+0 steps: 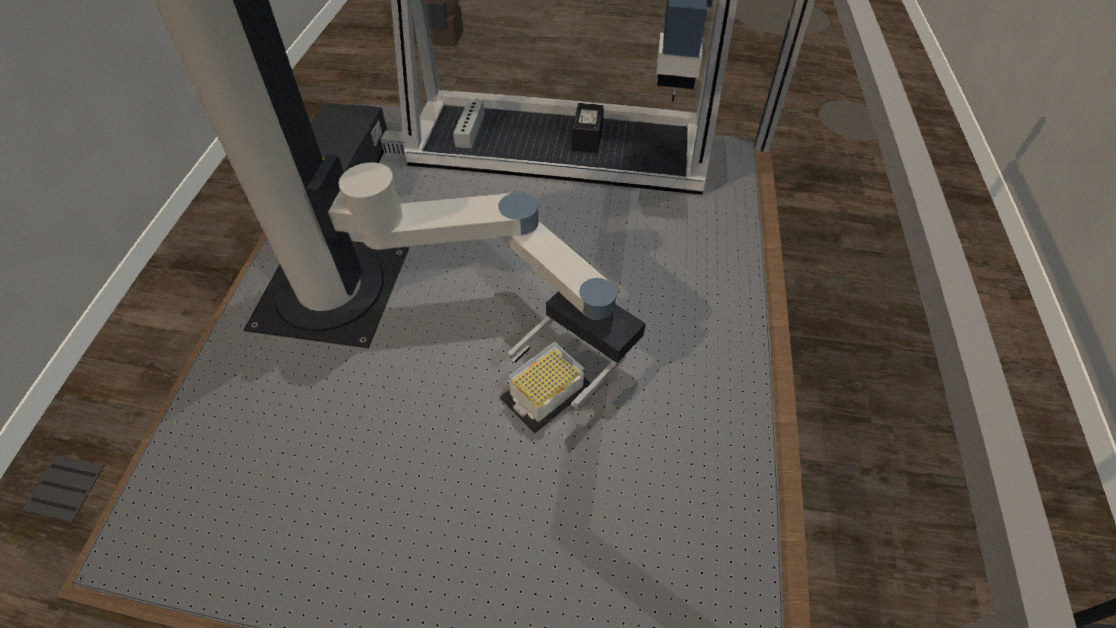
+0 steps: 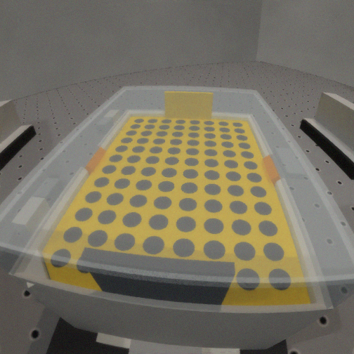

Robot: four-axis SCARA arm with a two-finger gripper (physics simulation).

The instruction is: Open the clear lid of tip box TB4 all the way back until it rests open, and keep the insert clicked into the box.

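Places are measured from the arm's base along level axes (x ahead, y left, z up), in millimetres.
Pixels of known places: gripper, fingertip midpoint: (image 1: 541, 380); arm's base, origin of the base link: (image 1: 330, 290).
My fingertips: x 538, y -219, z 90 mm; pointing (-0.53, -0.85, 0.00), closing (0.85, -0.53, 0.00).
Ahead of a thing's pixels: the offset from my fingertips to its middle. "spot": to the spot under its first point. Level surfaces: height alone.
The tip box @(21 mm left, 6 mm ahead, 39 mm down) (image 1: 557, 399) (image 2: 175, 322) is white and stands on a black base @(spot: 61 mm right, 1 mm back, 70 mm down) (image 1: 536, 426) (image 2: 72, 335). Its clear lid (image 2: 320, 220) lies down over the top, with a dark panel (image 2: 160, 286) at the near end and a yellow tab (image 2: 189, 105) at the far end. The yellow insert @(21 mm left, 6 mm ahead, 13 mm down) (image 1: 546, 378) (image 2: 175, 195) with rows of holes sits level inside, with an orange piece (image 2: 271, 168) at its right side and another at its left. My gripper (image 1: 546, 378) (image 2: 165, 105) is open and empty, one finger out to each side of the box, apart from it. No TB4 marking is legible.
The box's base stands on a perforated grey table @(78 mm down) (image 1: 351, 484). A framed station (image 1: 561, 173) at the back holds a white strip block @(spot: 749 mm left, 324 mm back, 16 mm up) (image 1: 468, 124) and a black block @(spot: 744 mm left, 4 mm back, 40 mm up) (image 1: 587, 128). The arm's column (image 1: 257, 156) rises at the left.
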